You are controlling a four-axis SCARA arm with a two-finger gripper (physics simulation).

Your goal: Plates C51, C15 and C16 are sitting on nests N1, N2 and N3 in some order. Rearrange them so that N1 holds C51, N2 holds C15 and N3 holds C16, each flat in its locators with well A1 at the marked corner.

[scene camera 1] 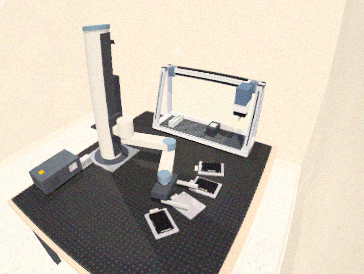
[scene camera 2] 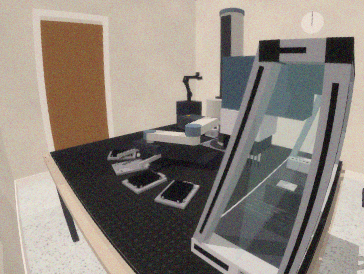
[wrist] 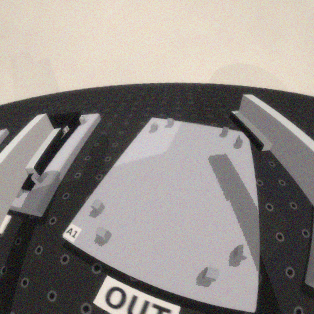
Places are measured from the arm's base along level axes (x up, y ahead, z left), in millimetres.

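Where they show: gripper, fingertip midpoint: point(scene camera 1: 193, 196) point(scene camera 2: 128, 160) point(wrist: 144, 110); arm's base, origin of the base link: point(scene camera 1: 111, 155).
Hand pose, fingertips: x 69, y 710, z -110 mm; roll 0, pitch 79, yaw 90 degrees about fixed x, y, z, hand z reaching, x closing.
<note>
Each offset is from my fingertips to the top centre of the thing. "pt": to the spot under its first point. Level surfaces: height alone.
My gripper point(scene camera 1: 192, 197) point(wrist: 144, 110) is open and empty, its two white fingers spread above the empty light-grey nest {dy -21, dx -34, dz -31 mm} point(scene camera 1: 192, 206) point(scene camera 2: 125, 168) point(wrist: 165, 200). In the wrist view that nest has locator pegs, an A1 tag and an OUT label. Three black plates sit on separate pale nests: one at the front {pt dy -66, dx -32, dz -214 mm} point(scene camera 1: 161, 222) point(scene camera 2: 118, 152), one just behind the empty nest {pt dy +21, dx -31, dz +140 mm} point(scene camera 1: 207, 186) point(scene camera 2: 144, 179), and one farthest back {pt dy -29, dx -30, dz +314 mm} point(scene camera 1: 211, 167) point(scene camera 2: 179, 190). In the wrist view the left finger partly hides a loaded nest {pt dy +12, dx -46, dz +89 mm} point(wrist: 75, 145). Plate names, nest numbers and well A1 on the plates are not readable.
A framed gantry machine point(scene camera 1: 159, 102) point(scene camera 2: 235, 145) stands at the table's back. The arm's column point(scene camera 1: 97, 90) point(scene camera 2: 232, 50) rises behind the nests, with a dark grey box {pt dy -750, dx +57, dz -332 mm} point(scene camera 1: 55, 172) beside it. The black table top {dx -57 mm} point(scene camera 1: 100, 230) point(scene camera 2: 100, 200) is dotted with holes.
</note>
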